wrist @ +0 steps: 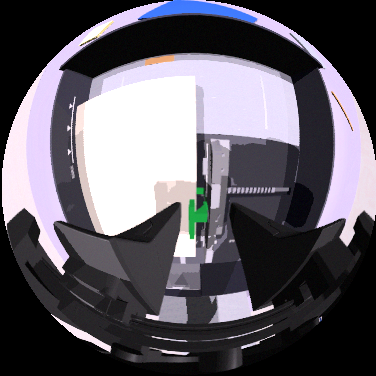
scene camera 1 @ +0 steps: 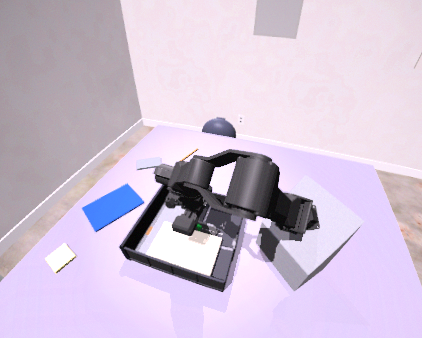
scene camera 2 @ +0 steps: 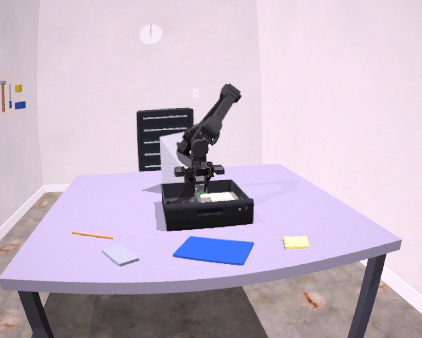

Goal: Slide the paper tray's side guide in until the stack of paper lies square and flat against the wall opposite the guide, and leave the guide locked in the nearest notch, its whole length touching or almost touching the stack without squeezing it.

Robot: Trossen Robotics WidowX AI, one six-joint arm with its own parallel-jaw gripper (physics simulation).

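Note:
The black paper tray holds a white paper stack. In the wrist view the stack lies at the left, close along the wall with the MAX marking, and its right edge looks straight. The grey side guide stands upright right of the stack, with a narrow dark strip between them. Its green lever is on the stack side. My gripper points down into the tray, partly open and empty, its fingers either side of lever and guide. Notch engagement is hidden.
A large grey box stands beside the tray, near the arm. A blue folder, a yellow notepad, a light grey slab and an orange pencil lie outside the tray.

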